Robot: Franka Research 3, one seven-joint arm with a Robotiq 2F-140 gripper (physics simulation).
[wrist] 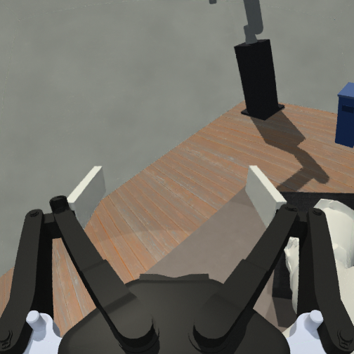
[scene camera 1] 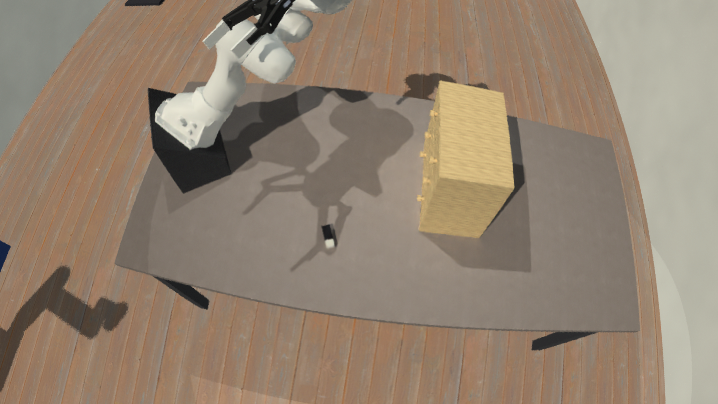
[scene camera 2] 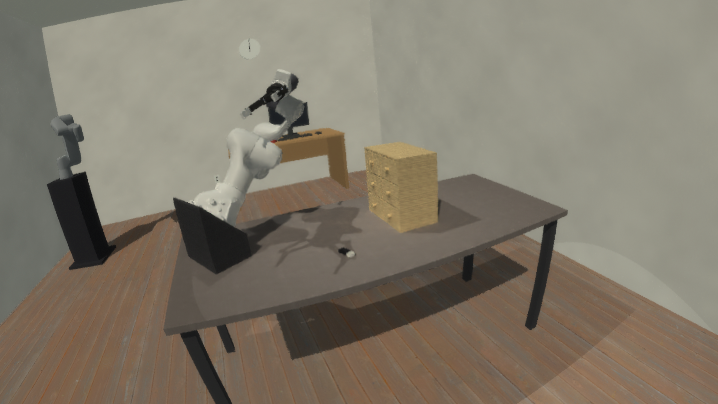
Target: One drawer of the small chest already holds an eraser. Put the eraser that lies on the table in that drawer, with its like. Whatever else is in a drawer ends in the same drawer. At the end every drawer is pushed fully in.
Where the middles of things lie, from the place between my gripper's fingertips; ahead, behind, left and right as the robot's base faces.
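There is the small wooden chest [scene camera 1: 475,179], and it sits well below my hand, a long way ahead of it and a good bit to the left of it.
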